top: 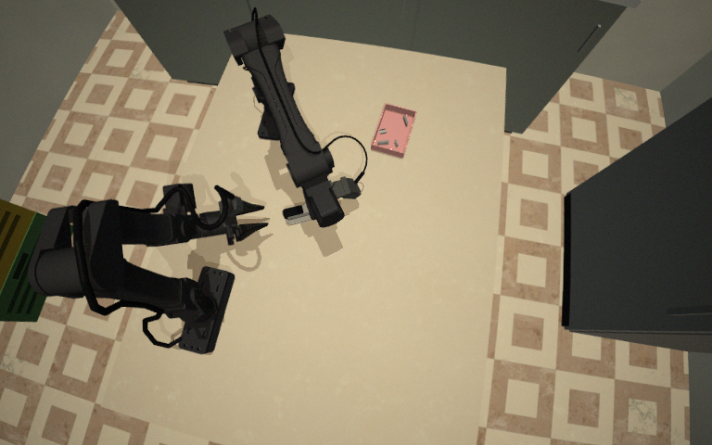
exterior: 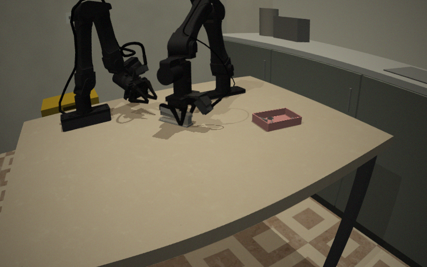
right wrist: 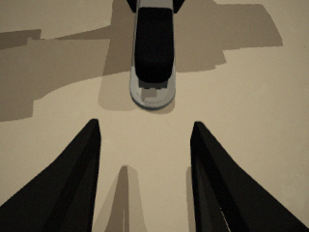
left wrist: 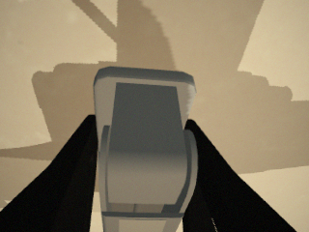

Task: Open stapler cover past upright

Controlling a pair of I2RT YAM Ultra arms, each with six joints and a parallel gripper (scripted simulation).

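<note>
My right gripper is now 10 cm short of the stapler, 5 cm to the right of it and 4 cm above it. Also, from my right hand: pink tray 27 cm ahead, 34 cm to the left, 5 cm below.
Now: left hand 30 mm past the stapler, 20 mm to the left of it and 20 mm below it. Round my left hand: pink tray 140 mm ahead, 270 mm to the left.
</note>
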